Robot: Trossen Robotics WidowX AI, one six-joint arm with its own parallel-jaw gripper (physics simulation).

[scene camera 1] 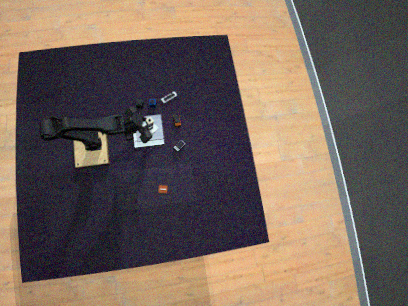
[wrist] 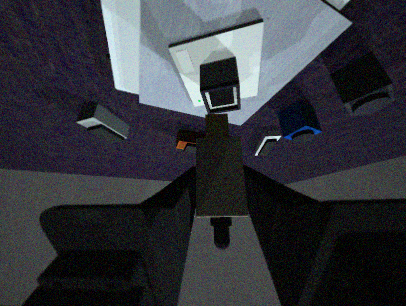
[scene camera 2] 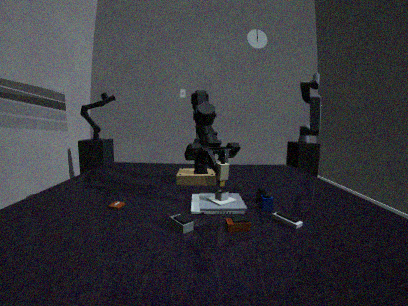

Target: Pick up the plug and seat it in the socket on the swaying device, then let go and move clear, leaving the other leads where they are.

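My gripper (scene camera 1: 143, 125) (scene camera 2: 222, 161) (wrist: 218, 171) is shut on the beige plug (scene camera 2: 223, 171) (wrist: 221, 192), whose yellowish tip points down. The black-rimmed socket (scene camera 2: 221, 196) (wrist: 220, 85) stands on a tilted white plate (wrist: 250, 65) on the pale device (scene camera 1: 156, 140) (scene camera 2: 202, 205) (wrist: 155, 90). The plug hangs upright close above the socket in the second scene view. In the wrist view its tip shows just below the lower rim of the socket's opening. The tip is outside the opening; whether it touches the rim is unclear.
Near the device lie a grey holder (scene camera 1: 179, 145) (scene camera 2: 182, 223) (wrist: 107, 120), an orange one (scene camera 1: 177, 121) (scene camera 2: 238, 226), a white one (scene camera 1: 169, 97) (scene camera 2: 287, 220), a blue block (scene camera 1: 152, 102) (scene camera 2: 267, 203) (wrist: 300, 117) and a black block (wrist: 360, 77). A flat orange piece (scene camera 1: 163, 189) (scene camera 2: 117, 204) lies farther off.
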